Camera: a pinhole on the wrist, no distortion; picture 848 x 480 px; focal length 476.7 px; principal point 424.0 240.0 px. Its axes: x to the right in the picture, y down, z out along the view. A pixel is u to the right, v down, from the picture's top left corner.
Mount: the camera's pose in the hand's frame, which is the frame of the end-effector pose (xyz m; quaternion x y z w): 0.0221 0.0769 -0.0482 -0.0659 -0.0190 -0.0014 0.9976
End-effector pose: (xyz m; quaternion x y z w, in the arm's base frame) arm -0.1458 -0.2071 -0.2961 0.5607 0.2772 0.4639 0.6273
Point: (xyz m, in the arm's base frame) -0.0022 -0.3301 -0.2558
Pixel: 306.3 29.1
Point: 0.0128 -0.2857 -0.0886
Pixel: 458.0 324.2
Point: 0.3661 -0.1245 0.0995
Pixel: 732.8 317.5
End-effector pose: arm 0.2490 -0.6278 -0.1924 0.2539 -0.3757 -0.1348 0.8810
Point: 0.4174 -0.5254 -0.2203
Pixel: behind the camera
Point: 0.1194 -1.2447 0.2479
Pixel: outside the picture
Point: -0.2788 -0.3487 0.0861
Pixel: 147.7 426.8
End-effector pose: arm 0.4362 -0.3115 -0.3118 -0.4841 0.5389 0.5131 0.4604
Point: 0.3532 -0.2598 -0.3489
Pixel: 542.7 185.8
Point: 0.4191 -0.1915 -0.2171
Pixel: 84.5 28.8
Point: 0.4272 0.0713 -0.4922
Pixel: 601.3 78.7
